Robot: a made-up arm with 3 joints. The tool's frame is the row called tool.
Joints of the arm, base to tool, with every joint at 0 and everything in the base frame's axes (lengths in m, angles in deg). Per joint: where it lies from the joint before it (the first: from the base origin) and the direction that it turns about. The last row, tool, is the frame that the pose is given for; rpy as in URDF.
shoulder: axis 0 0 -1 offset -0.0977 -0.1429 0.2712
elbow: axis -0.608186 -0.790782 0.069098 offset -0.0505 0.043 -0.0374
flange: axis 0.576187 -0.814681 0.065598 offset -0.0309 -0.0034 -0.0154
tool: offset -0.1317 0.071 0.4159 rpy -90 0 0
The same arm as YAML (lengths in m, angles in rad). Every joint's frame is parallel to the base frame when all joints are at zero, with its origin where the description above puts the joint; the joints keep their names.
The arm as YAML. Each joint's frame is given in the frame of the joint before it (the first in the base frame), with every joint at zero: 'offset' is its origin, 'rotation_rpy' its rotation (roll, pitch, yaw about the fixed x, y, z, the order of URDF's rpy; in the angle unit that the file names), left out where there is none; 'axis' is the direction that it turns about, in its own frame. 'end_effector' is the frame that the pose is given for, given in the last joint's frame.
length_unit: m
angle_unit: rad
chain:
  - id: shoulder
    offset: [-0.0977, -0.1429, 0.2712]
    axis: [0.0, 0.0, -1.0]
  - id: elbow
    offset: [-0.0505, 0.043, -0.0374]
    axis: [-0.608186, -0.790782, 0.069098]
  - id: flange
    offset: [-0.0309, -0.0034, -0.0154]
    axis: [0.576187, -0.814681, 0.065598]
end_effector:
  offset: [-0.1317, 0.071, 0.4159]
  rotation_rpy: [-1.5708, 0.0, 0.0]

